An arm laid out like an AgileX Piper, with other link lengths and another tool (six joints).
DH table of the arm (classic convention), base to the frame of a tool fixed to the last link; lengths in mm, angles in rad. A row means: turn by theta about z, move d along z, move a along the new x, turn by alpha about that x. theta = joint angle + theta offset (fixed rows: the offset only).
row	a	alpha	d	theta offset
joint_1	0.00	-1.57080	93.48	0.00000
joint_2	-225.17	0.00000	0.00	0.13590
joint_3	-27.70	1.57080	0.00	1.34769
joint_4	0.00	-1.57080	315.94	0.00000
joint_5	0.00	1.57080	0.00	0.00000
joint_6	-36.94	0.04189	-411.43	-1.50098
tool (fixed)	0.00	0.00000	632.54	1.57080
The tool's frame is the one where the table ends.
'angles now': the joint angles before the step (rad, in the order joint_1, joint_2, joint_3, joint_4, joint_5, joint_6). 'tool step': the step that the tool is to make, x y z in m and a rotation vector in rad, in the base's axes. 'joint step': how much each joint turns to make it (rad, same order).
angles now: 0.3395, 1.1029, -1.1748, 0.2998, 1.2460, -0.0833
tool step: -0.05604, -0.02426, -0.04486, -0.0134, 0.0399, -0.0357
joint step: -0.0001, -0.2984, 0.3271, -0.0171, 0.0027, 0.0398
